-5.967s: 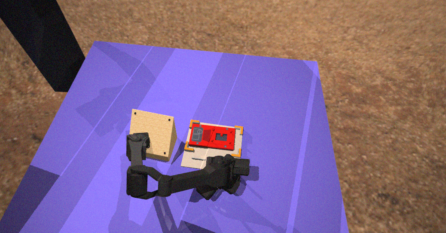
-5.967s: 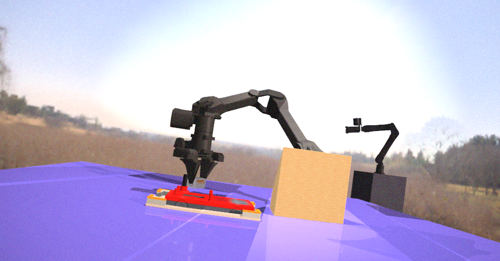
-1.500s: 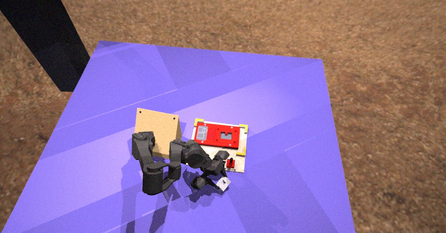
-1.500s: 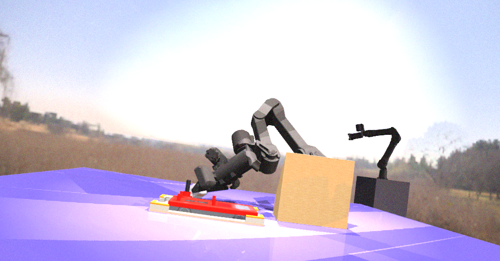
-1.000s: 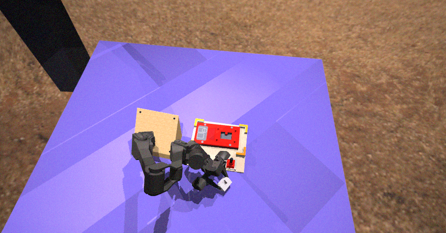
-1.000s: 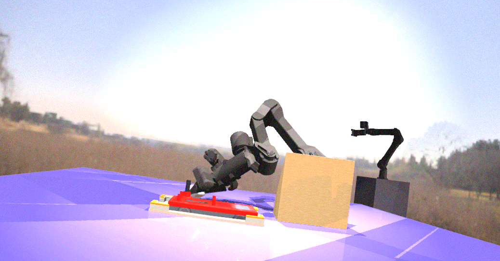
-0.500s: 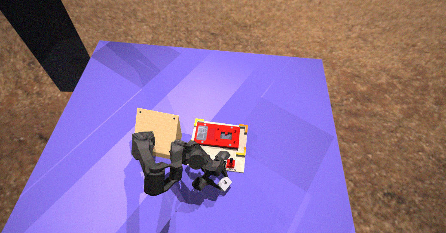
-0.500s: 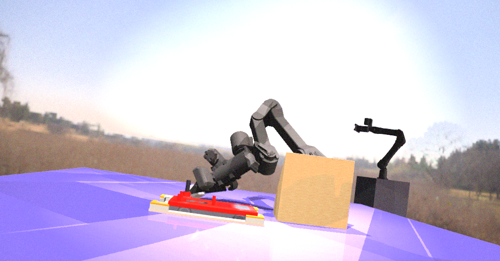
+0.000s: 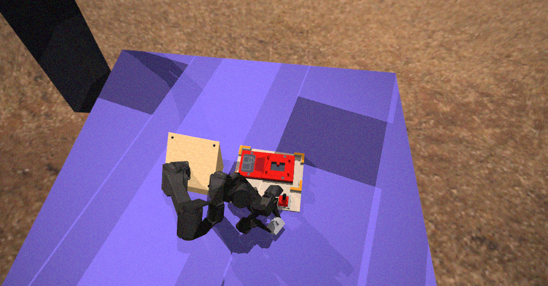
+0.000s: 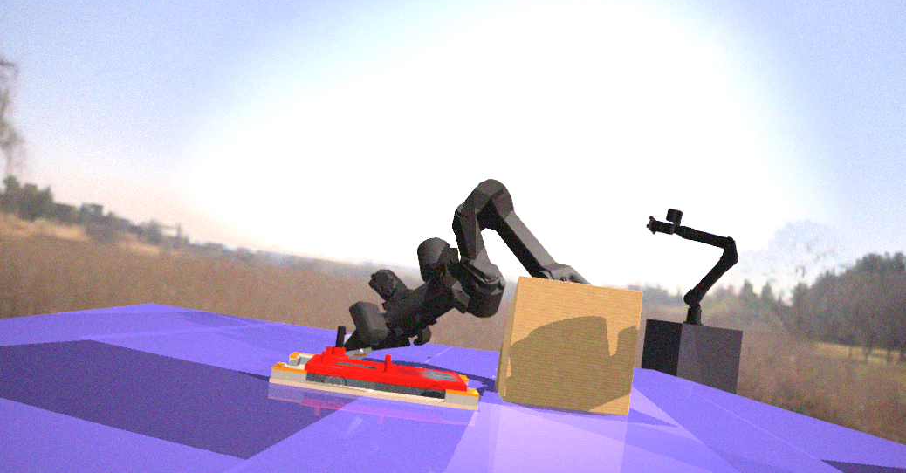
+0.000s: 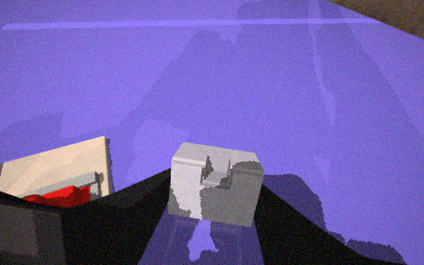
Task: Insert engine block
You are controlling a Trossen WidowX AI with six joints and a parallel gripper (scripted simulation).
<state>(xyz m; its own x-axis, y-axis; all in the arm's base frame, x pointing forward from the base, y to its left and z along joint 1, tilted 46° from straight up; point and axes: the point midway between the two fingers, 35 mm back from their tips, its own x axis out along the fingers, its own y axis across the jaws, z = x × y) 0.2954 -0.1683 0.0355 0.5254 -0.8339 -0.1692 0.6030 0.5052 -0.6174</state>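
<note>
My gripper tip is now 1 cm below the grey engine block. Round my gripper tip: black peg 9 cm to the left, 2 cm ahead, 2 cm above; beige base plate 20 cm to the left, 2 cm behind, 1 cm below.
</note>
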